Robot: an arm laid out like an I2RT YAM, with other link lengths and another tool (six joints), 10 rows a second.
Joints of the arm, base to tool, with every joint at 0 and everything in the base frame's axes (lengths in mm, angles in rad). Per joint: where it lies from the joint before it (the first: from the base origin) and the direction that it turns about. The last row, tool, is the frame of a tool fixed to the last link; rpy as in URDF.
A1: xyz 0 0 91.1 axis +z
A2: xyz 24.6 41.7 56 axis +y
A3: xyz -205.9 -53.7 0 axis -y
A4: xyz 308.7 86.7 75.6 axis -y
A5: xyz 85.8 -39.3 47 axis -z
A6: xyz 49.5 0 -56.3 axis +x
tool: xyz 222 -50 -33 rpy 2.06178 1.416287 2.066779
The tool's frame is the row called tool.
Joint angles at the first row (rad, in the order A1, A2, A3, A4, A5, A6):
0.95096 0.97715 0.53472 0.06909 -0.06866 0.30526
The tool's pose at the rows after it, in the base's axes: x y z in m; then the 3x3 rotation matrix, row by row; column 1 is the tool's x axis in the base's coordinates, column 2 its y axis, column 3 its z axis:
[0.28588 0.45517 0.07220], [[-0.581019 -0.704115 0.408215], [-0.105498 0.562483 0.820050], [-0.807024 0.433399 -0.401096]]
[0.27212 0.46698 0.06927], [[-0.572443 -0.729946 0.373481], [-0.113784 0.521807 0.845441], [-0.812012 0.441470 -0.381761]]
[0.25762 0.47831 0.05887], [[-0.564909 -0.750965 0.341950], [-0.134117 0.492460 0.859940], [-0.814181 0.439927 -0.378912]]
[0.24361 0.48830 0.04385], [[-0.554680 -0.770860 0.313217], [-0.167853 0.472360 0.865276], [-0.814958 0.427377 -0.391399]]
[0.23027 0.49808 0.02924], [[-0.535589 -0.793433 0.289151], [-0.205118 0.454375 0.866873], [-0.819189 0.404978 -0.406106]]
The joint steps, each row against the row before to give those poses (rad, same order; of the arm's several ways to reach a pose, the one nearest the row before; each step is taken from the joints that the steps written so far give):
0.01076 -0.00994 -0.02553 0.03908 -0.03504 0.00000
0.02127 0.00884 -0.02454 0.05338 -0.02399 0.00001
0.03090 0.03823 -0.01333 0.05446 -0.00660 -0.00421
0.03407 0.05886 0.00108 0.04467 0.00271 -0.01362
0.03703 0.06727 0.01004 0.04230 0.01029 -0.02227

